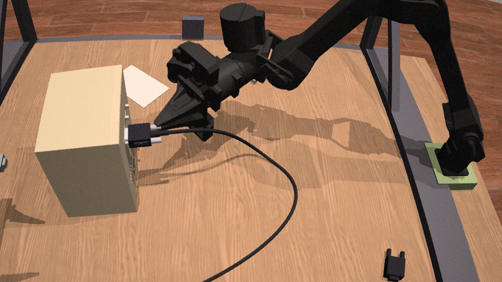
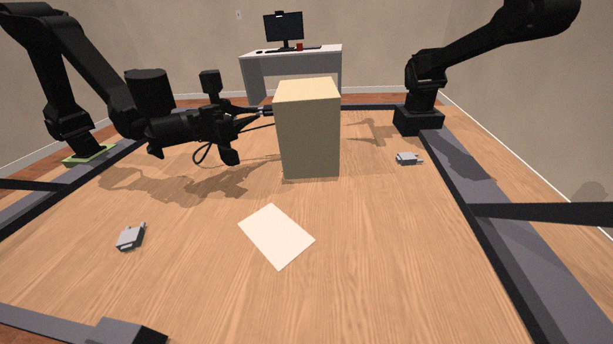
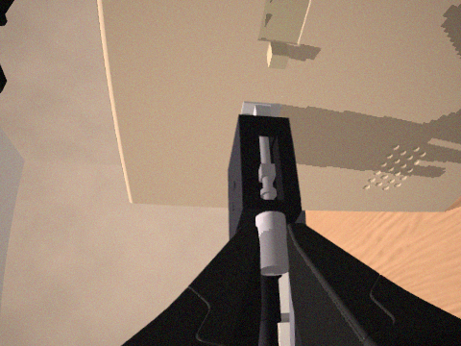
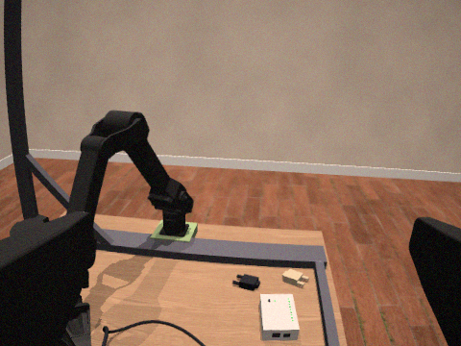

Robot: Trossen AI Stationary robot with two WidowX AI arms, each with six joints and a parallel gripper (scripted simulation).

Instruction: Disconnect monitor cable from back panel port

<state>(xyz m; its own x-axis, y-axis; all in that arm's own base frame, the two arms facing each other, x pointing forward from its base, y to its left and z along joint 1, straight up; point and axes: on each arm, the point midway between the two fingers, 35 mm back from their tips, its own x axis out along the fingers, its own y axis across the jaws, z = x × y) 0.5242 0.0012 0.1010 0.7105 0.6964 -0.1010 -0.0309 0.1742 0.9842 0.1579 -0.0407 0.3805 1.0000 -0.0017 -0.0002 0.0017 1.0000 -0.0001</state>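
The black monitor plug lies 5 cm to the right of my left hand and 3 cm ahead of it. Also, from my left hand: white device 31 cm ahead, 17 cm to the left, 11 cm below; then white sheet 22 cm behind, 12 cm below, 6 cm to the right; then beige box 14 cm to the right, 4 cm below.
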